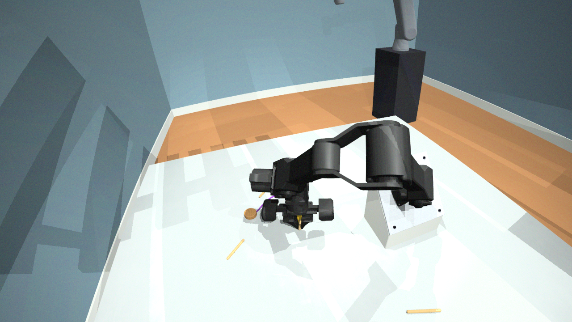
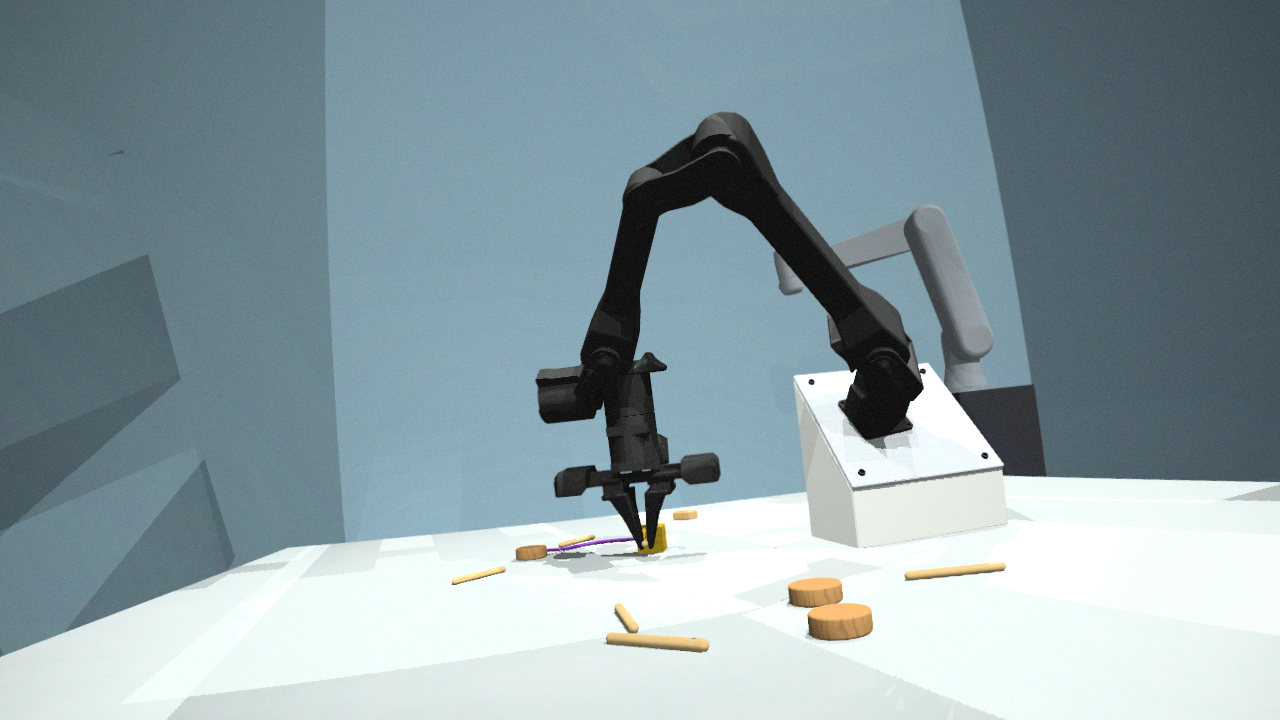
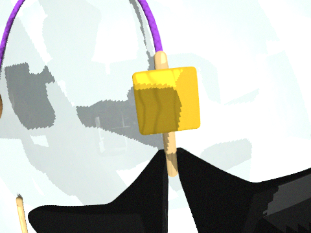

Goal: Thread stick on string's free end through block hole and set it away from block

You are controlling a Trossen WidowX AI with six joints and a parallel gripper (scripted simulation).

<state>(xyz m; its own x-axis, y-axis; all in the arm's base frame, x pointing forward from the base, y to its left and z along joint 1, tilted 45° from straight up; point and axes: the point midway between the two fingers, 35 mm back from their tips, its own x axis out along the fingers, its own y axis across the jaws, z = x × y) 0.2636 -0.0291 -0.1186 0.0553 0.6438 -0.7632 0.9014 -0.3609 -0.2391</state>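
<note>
Now: the yellow block 2 cm behind my gripper tip, 3 cm to the right of it and 1 cm above it. Also, from my gripper tip: small wooden piece: 16 cm behind, 34 cm to the right; then round wooden button: 12 cm ahead, 12 cm to the right.
</note>
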